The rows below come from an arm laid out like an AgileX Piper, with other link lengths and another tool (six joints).
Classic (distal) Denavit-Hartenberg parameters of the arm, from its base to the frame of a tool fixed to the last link. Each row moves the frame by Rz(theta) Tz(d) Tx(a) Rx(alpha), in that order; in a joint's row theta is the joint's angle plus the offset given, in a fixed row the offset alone. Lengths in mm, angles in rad.
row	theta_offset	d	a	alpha
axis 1	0	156.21	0	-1.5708
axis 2	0.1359	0	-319.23	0
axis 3	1.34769	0	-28.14	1.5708
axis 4	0	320.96	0	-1.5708
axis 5	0	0	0	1.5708
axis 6	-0.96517	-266.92	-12.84	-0.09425
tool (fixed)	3.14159	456.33	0	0
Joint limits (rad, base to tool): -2.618..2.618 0..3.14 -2.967..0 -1.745..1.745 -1.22..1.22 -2.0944..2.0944
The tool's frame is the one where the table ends.
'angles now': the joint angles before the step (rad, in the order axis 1, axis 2, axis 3, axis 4, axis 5, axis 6). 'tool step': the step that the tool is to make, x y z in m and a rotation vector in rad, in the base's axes. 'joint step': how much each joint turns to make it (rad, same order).
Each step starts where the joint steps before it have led.
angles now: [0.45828 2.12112 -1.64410 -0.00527 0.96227 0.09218]
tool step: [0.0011 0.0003 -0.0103 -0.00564 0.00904 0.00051]
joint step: [-0.00005 0.02056 -0.00137 -0.00116 -0.00859 -0.00007]
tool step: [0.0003 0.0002 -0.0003 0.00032 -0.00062 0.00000]
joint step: [0.00009 0.00106 -0.00076 -0.00001 -0.00100 0.00010]
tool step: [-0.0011 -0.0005 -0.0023 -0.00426 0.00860 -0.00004]
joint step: [0.00008 0.00426 -0.00007 -0.00002 0.00540 0.00010]
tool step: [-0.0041 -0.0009 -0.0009 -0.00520 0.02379 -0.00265]
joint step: [-0.00014 0.00187 -0.00031 0.00647 0.02208 -0.00016]
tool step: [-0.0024 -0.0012 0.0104 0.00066 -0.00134 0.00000]
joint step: [-0.00003 -0.02049 0.00039 0.00000 0.01861 -0.00003]
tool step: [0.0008 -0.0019 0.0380 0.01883 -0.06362 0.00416]
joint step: [0.00001 -0.07392 -0.00030 -0.01199 0.00884 0.00000]
